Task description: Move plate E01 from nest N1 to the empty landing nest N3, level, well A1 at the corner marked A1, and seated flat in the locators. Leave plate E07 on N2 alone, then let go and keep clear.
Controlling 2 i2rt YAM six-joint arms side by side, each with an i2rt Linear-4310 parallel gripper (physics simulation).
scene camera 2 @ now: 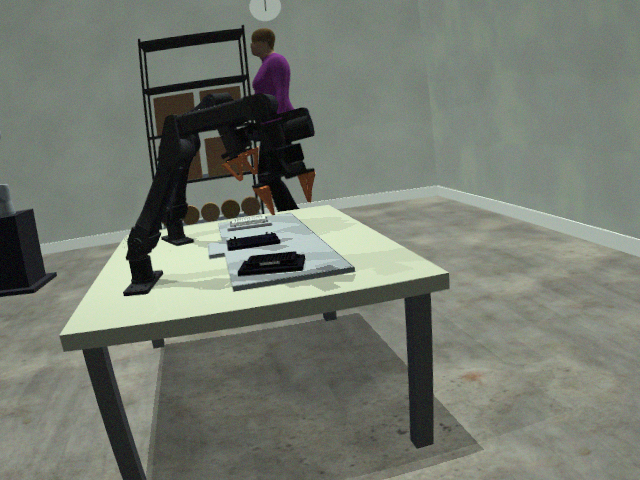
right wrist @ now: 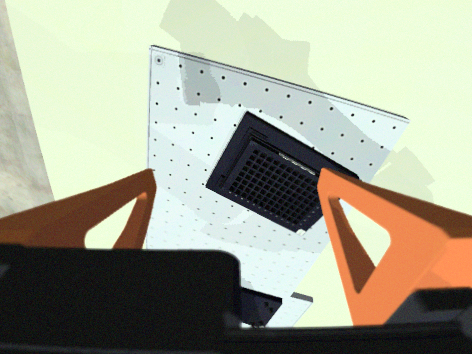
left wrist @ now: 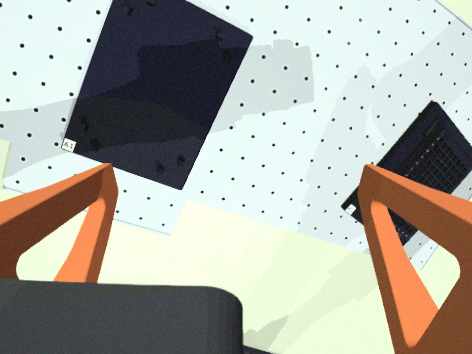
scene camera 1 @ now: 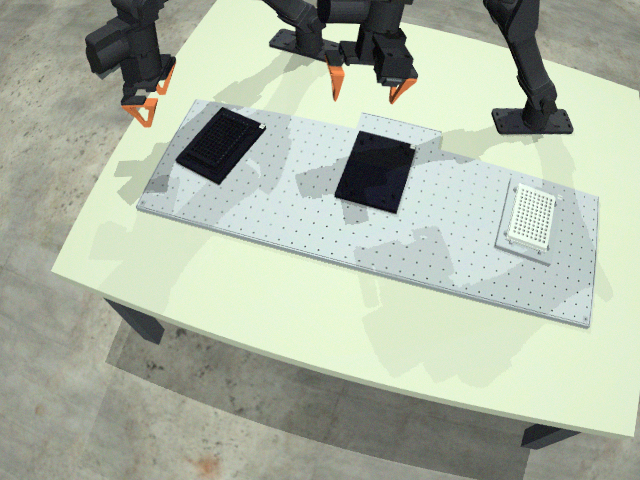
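Observation:
White plate E01 (scene camera 1: 531, 217) (scene camera 2: 250, 221) lies on light grey nest N1 (scene camera 1: 500, 241) at the right of scene camera 1. Dark nest N3 (scene camera 1: 376, 172) (scene camera 2: 253, 241) (left wrist: 155, 95) is bare mid-board, its corner locators and A1 tag (left wrist: 69, 145) showing. Black plate E07 (scene camera 1: 221, 135) (right wrist: 275, 185) lies on black nest N2 (right wrist: 240, 131); its label is too small to read. My left gripper (scene camera 1: 364, 101) (scene camera 2: 248, 176) (left wrist: 237, 177) is open and empty, high behind N3. My right gripper (scene camera 1: 155, 109) (scene camera 2: 291, 207) (right wrist: 237, 177) is open and empty, above and left of N2 in scene camera 1.
The perforated board (scene camera 1: 299, 206) (scene camera 2: 325, 258) carries all three nests on the table (scene camera 1: 248, 310). The arm bases (scene camera 1: 532, 122) (scene camera 1: 305, 43) stand along its back. In scene camera 2 a person (scene camera 2: 273, 77) in purple and a shelf rack (scene camera 2: 193, 38) are behind the table.

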